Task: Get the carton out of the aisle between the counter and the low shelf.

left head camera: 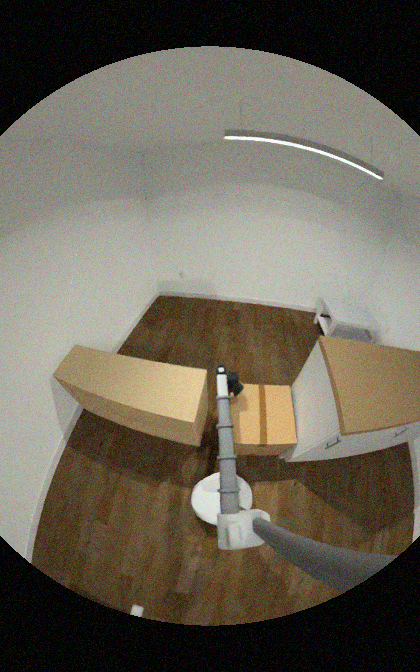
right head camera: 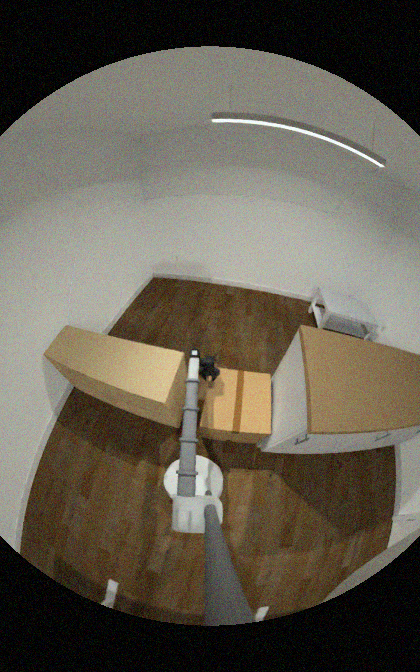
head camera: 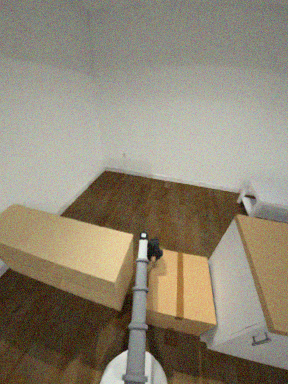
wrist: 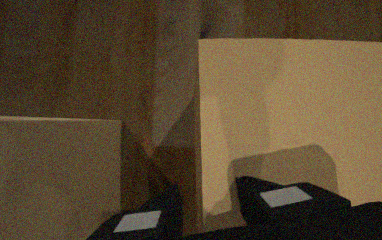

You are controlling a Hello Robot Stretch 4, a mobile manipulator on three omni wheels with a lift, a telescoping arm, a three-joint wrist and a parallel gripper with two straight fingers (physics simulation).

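Frame: origin at the robot's base, x back, y left, z down, level; metres.
Seen in the pictures: gripper, between the fingertips: [head camera: 152, 260] [wrist: 208, 195].
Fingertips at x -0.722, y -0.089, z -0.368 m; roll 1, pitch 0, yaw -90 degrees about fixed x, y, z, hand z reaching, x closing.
Note:
A point is followed by its place in that frame.
The carton [head camera: 195, 285] @(x -0.538, y -0.402, z -0.378 m) [left head camera: 278, 415] [right head camera: 256, 402] [wrist: 310, 100] @(x -0.777, y -0.170, z -0.379 m), light orange with a brown tape strip, stands on the floor between the low shelf [head camera: 65, 245] @(x -0.663, y 0.558, z -0.583 m) [left head camera: 140, 390] [right head camera: 120, 367] [wrist: 60, 175] @(x -0.735, y 0.095, z -0.245 m) on the left and the counter [head camera: 270, 270] @(x -0.417, y -0.595, z -0.883 m) [left head camera: 375, 385] [right head camera: 360, 385] on the right. Its right side is close against the counter; a narrow gap separates it from the shelf. My gripper [head camera: 154, 256] @(x -0.722, y -0.090, z -0.368 m) [right head camera: 210, 377] [wrist: 208, 195] @(x -0.722, y -0.090, z -0.368 m) is open over the carton's far left part. In the wrist view its fingers appear either side of the carton's left edge. Whether they touch it is unclear.
My extended arm [head camera: 140, 305] @(x -0.309, y -0.005, z -0.704 m) [left head camera: 227, 440] [right head camera: 188, 430] passes over the gap beside the shelf. A small white table [left head camera: 345, 315] [right head camera: 345, 307] stands behind the counter at the back right. White walls close the room at the left and back.

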